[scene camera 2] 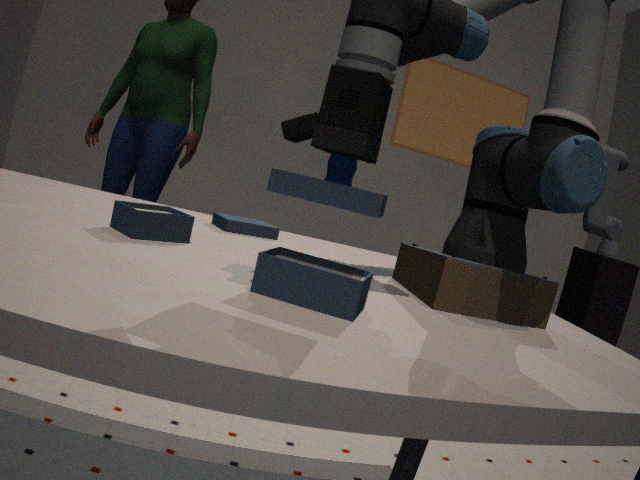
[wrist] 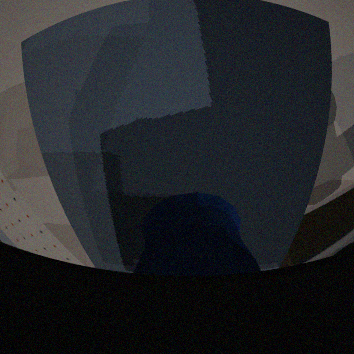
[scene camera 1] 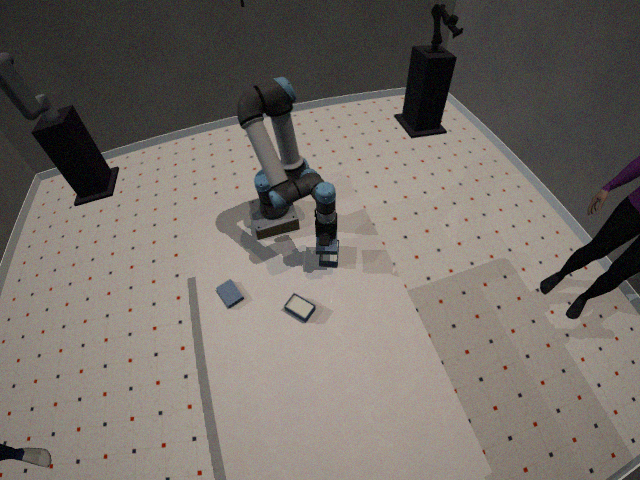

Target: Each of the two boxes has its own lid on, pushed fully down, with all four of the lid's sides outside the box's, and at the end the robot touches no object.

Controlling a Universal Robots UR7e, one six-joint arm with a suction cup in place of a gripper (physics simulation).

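Frame: origin at the arm's base, x left, y back, z up, level; metres.
Where they show: hand, tool point: (scene camera 2: 335,193) (wrist: 189,211); arm's base, link origin: (scene camera 2: 483,263) (scene camera 1: 274,208).
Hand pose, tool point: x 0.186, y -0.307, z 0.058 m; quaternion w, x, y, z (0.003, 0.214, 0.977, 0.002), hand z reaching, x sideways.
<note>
Each offset is from my tool point to the centre of the thing. Level surfaces: height alone.
My suction gripper (scene camera 1: 325,240) (scene camera 2: 339,180) (wrist: 192,225) holds a blue-grey lid {dx -0.002, dy -0.006, dz -0.001 m} (scene camera 1: 333,248) (scene camera 2: 325,193) (wrist: 160,85) by its top. The lid hangs nearly level, apart from and above an open dark blue box {dx +0.011, dy -0.001, dz -0.108 m} (scene camera 1: 328,264) (scene camera 2: 307,287), which stands near the robot base. The other dark blue box {dx -0.188, dy -0.236, dz -0.111 m} (scene camera 1: 293,315) (scene camera 2: 157,229) stands open farther out on the table, with its pale inside showing. A second blue-grey lid {dx -0.479, dy -0.082, dz -0.120 m} (scene camera 1: 230,293) (scene camera 2: 245,226) lies on the table beside that box, apart from it. The held lid hides what is below it in the wrist view.
The robot base block (scene camera 1: 277,226) (scene camera 2: 467,291) stands on the pale table {dz -0.132 m} (scene camera 1: 310,392) (scene camera 2: 67,279), close to the near box. A person in green (scene camera 2: 168,72) stands behind the table. Two dark pedestals (scene camera 1: 74,155) (scene camera 1: 429,85) with other arms stand at the room's back.
</note>
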